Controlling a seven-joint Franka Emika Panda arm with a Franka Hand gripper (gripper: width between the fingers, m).
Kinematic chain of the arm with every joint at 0, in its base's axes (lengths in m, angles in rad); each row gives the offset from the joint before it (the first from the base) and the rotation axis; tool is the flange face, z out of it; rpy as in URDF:
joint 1: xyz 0 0 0.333 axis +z
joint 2: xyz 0 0 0 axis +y
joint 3: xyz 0 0 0.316 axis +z
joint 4: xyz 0.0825 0 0 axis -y
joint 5: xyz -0.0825 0 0.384 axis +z
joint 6: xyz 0 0 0 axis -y
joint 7: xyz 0.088 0 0 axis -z
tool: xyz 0 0 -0.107 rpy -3.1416 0 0
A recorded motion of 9 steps. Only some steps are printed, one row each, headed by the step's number.
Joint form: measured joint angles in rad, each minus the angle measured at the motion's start. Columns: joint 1, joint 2, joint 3, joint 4, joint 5, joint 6, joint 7.
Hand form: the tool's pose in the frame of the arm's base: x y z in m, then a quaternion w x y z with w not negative. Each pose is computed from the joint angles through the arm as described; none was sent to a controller.
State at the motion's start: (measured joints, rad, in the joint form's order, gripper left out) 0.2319 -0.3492 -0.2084 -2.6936 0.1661 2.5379 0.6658
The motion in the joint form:
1: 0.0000 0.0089 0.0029 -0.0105 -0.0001 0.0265 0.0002
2: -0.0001 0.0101 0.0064 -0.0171 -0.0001 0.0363 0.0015
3: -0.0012 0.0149 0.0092 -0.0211 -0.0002 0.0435 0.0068
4: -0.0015 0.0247 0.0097 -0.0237 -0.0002 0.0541 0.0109
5: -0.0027 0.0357 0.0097 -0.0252 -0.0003 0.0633 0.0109
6: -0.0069 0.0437 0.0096 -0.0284 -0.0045 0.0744 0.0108
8: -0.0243 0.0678 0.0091 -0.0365 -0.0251 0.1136 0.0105
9: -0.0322 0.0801 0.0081 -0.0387 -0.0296 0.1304 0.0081
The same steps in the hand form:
1: 0.4079 0.0116 0.3523 0.11276 -0.92012 0.37038 -0.05898
2: 0.4067 0.0128 0.3501 0.11212 -0.92030 0.36992 -0.06023
3: 0.4062 0.0133 0.3473 0.11075 -0.91963 0.37208 -0.05979
4: 0.4064 0.0132 0.3434 0.10897 -0.91881 0.37466 -0.05949
5: 0.4068 0.0125 0.3393 0.10674 -0.91860 0.37593 -0.05882
6: 0.4069 0.0106 0.3360 0.10411 -0.91838 0.37700 -0.06012
8: 0.4078 0.0030 0.3271 0.09527 -0.91780 0.37931 -0.06844
9: 0.4084 -0.0009 0.3231 0.09232 -0.91704 0.38135 -0.07132

